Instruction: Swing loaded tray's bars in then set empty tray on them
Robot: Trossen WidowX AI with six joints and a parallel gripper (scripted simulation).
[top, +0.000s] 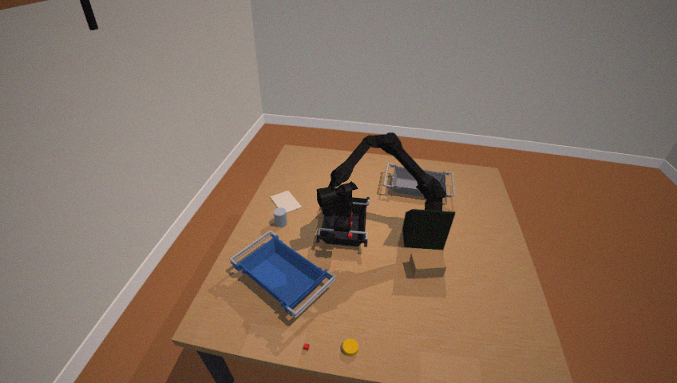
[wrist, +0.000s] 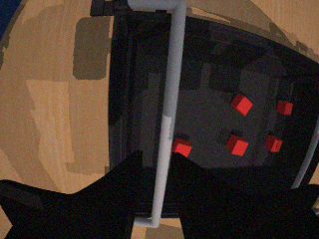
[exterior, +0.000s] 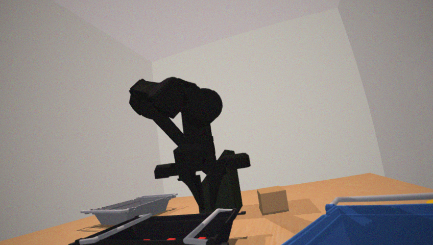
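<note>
The grey tray lies 440 mm to the right of my gripper tip, 340 mm behind it and 40 mm below it. Also, from my gripper tip: grey cylinder (290 mm ahead, 70 mm to the right, 50 mm below); cardboard box (350 mm behind, 100 mm to the left, 60 mm below); paper sheet (310 mm ahead, 220 mm to the right, 80 mm below).
</note>
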